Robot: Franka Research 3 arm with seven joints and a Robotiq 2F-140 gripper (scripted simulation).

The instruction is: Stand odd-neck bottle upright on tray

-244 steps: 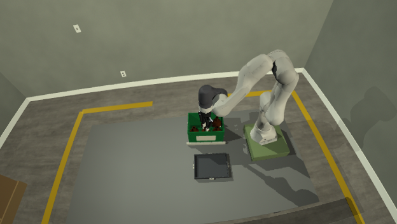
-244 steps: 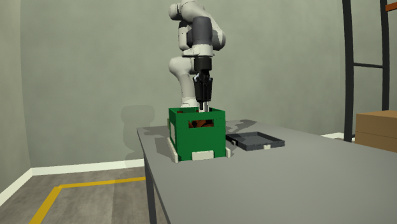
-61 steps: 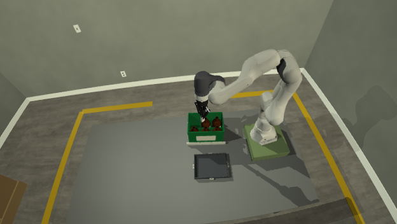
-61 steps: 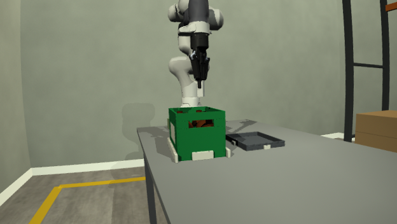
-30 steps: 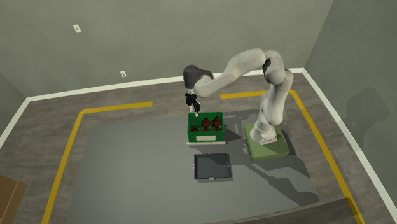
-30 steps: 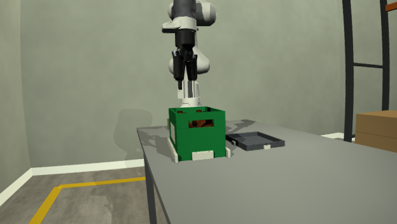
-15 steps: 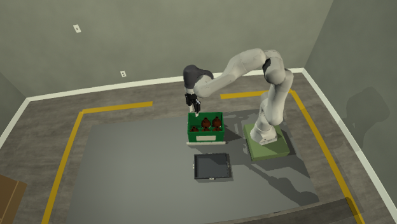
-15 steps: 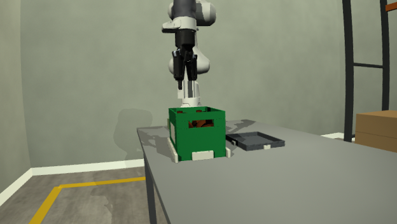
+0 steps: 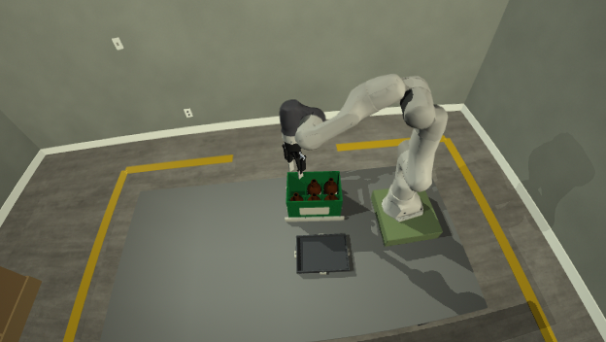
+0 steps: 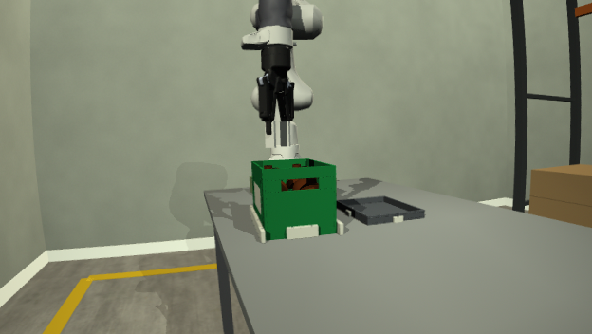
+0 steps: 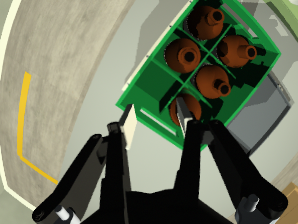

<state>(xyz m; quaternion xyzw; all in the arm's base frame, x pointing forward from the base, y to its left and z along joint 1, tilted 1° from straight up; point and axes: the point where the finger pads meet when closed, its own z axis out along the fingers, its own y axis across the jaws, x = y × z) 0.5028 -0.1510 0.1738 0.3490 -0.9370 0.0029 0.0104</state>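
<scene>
The green crate lies 17 cm below my hand, 8 cm behind it and 5 cm to the left of it. Also, from my hand: dark grey tray 34 cm to the left, 24 cm below, 9 cm behind.
</scene>
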